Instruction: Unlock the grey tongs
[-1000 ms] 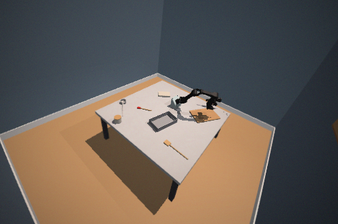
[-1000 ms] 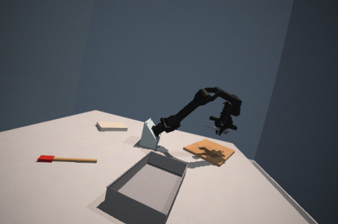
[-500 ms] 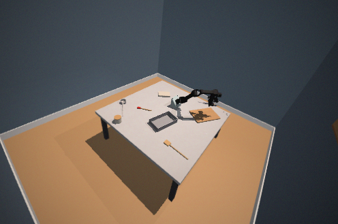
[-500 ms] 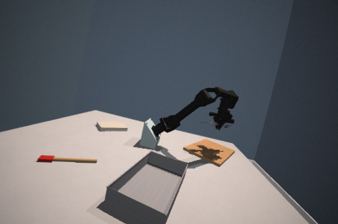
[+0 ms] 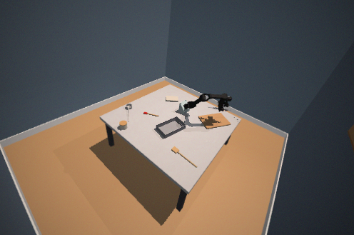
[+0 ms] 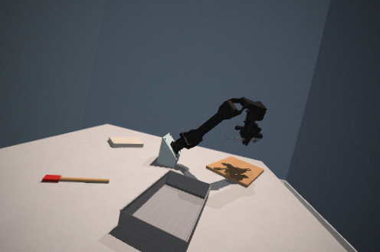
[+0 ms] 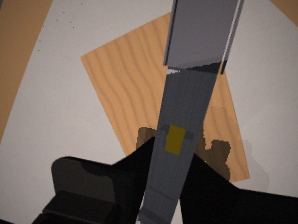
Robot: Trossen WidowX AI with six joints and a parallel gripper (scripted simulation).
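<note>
Now: the yellow lock piece 1 cm behind my gripper tip, 2 cm to the left of it and 4 cm above it. Also, from my gripper tip: wooden board 2 cm ahead, 2 cm to the right, 15 cm below; then roasting tin 54 cm ahead, 32 cm to the right, 13 cm below; then cream block 6 cm ahead, 71 cm to the right, 14 cm below.
</note>
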